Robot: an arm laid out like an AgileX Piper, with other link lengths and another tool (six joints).
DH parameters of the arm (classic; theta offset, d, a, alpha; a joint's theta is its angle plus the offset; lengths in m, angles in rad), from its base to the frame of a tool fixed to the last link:
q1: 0 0.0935 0 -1.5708
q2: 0.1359 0 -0.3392 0
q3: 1.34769 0 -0.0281 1.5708
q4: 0 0.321 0 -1.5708
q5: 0 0 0 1.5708
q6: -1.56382 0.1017 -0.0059 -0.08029
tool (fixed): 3.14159 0.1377 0 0
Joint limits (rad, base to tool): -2.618..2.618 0..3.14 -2.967..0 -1.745..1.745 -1.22..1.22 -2.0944..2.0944
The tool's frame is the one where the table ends.
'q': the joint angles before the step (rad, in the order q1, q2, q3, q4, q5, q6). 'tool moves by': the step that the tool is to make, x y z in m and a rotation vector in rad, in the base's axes. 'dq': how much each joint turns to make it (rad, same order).
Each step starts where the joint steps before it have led.
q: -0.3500, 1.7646, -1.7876, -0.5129, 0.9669, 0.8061
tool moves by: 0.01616, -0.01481, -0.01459, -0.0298, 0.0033, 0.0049
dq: -0.0099, 0.0519, -0.0137, -0.0334, -0.0481, 0.0098
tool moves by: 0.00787, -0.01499, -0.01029, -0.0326, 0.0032, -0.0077
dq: -0.0111, 0.0339, -0.0023, -0.0451, -0.0367, 0.0220
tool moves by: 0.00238, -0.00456, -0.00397, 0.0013, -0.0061, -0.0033
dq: -0.0074, 0.0097, 0.0001, -0.0006, -0.0146, 0.0066
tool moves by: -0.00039, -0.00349, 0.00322, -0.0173, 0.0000, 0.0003
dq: -0.0021, 0.0000, -0.0022, -0.0160, -0.0051, 0.0000
